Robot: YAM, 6 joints.
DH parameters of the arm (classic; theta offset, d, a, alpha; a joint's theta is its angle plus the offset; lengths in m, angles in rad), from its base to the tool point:
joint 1: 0 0.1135 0.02 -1.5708
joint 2: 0 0 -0.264 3.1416
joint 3: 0.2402 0 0.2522 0
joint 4: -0.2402 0 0.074 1.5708
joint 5: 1.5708 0 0 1.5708
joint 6: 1.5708 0.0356 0 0
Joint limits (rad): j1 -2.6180..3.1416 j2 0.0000..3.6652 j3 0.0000..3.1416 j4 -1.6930..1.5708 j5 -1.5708..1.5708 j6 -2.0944..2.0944
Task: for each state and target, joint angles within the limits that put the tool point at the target. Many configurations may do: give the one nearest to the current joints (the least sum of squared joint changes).
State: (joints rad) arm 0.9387 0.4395 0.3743 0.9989 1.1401 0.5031
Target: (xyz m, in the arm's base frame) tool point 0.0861 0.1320 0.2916
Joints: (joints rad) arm 1.1929 0.7475 0.3287 0.9169 1.0754 0.5031
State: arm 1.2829 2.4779 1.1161 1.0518 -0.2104 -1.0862
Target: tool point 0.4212 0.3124 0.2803
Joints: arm 0.6280 2.2660 1.6834 1.0452 -0.1503 -1.0862
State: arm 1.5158 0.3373 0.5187 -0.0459 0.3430 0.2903
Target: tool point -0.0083 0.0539 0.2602
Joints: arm 1.8241 0.0000 0.4735 -0.6429 0.1543 0.2903
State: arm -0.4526 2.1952 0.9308 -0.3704 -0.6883 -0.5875
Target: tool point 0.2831 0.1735 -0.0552
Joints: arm 0.4782 2.4906 1.1183 -0.2575 -0.7304 -0.5875
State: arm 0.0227 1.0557 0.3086 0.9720 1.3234 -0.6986
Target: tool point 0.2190 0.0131 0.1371
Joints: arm 0.2139 1.4804 0.2604 0.8627 1.2422 -0.6986
